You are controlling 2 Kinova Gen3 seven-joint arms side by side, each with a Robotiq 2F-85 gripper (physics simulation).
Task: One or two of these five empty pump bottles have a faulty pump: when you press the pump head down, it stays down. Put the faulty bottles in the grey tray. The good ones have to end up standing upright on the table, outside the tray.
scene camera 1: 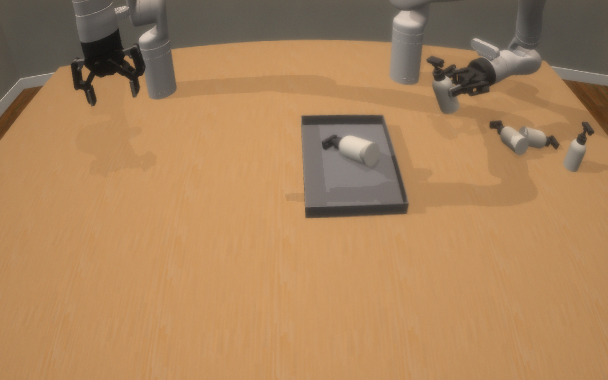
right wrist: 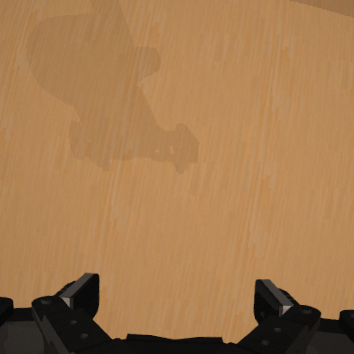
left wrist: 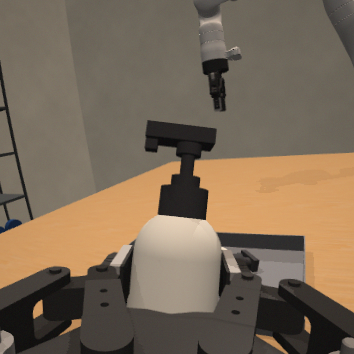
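Where they show: left gripper, fingertip midpoint: (scene camera 1: 441, 89) (left wrist: 175, 262); right gripper, fingertip midpoint: (scene camera 1: 114, 99) (right wrist: 176, 294) (left wrist: 219, 110); left arm's base at its link origin: (scene camera 1: 404, 77); right arm's base at its link origin: (scene camera 1: 162, 91).
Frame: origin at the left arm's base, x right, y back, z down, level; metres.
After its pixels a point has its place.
My left gripper (scene camera 1: 452, 86) @[x 0.017, y -0.324, z -0.156 m] (left wrist: 175, 262) @[x 0.017, y -0.324, z -0.156 m] is shut on a white pump bottle (scene camera 1: 445, 95) @[x 0.015, y -0.346, z -0.154 m] (left wrist: 175, 255) @[x -0.007, y -0.312, z -0.176 m], held close to upright with its black pump head raised. A second bottle (scene camera 1: 358, 150) @[x 0.222, y -0.406, z -0.053 m] lies on its side in the grey tray (scene camera 1: 356, 211) @[x 0.247, y -0.539, z -0.014 m] (left wrist: 262, 242) @[x 0.330, y -0.304, z -0.014 m]. Right of the tray in scene camera 1, two bottles, one (scene camera 1: 514, 140) @[x -0.196, y -0.380, z -0.049 m] and another (scene camera 1: 535, 137) @[x -0.278, y -0.366, z -0.047 m], lie on their sides close together on the table. A further bottle (scene camera 1: 575, 154) @[x -0.373, y -0.450, z -0.056 m] stands upright at the far right, its pump head raised. My right gripper (scene camera 1: 113, 96) @[x 0.696, y -0.438, z -0.252 m] (right wrist: 176, 294) @[x 0.696, y -0.438, z -0.252 m] is open and empty above the table.
The wooden table (scene camera 1: 225, 280) @[x 0.495, y -0.671, z 0.000 m] (right wrist: 200, 210) @[x 0.667, y -0.411, z 0.000 m] lies under both arms. The right arm's base (scene camera 1: 160, 70) @[x 0.709, y -0.032, z -0.096 m] and the left arm's base (scene camera 1: 406, 50) @[x 0.015, y -0.043, z -0.117 m] stand at its back edge. A dark rack stands at the left edge of the left wrist view.
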